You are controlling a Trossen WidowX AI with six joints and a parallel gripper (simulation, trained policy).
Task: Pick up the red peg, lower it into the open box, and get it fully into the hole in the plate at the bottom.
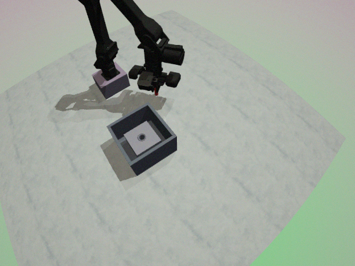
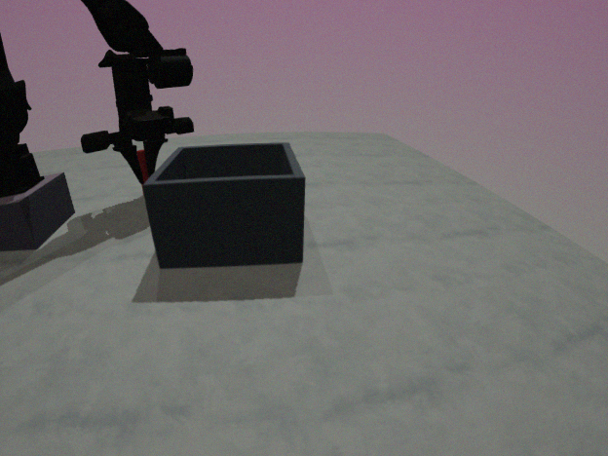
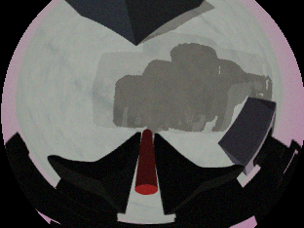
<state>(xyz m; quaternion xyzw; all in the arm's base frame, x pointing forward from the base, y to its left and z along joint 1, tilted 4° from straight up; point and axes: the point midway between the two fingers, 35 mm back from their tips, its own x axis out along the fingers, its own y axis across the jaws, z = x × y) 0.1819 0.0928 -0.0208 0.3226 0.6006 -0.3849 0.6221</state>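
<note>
My gripper tip is 14 cm short of the plate, 17 cm to the left of it and 2 cm below it. From my gripper tip the other things lie so: dark box 14 cm ahead, 17 cm to the right; red peg 1 cm to the left, 2 cm above.
</note>
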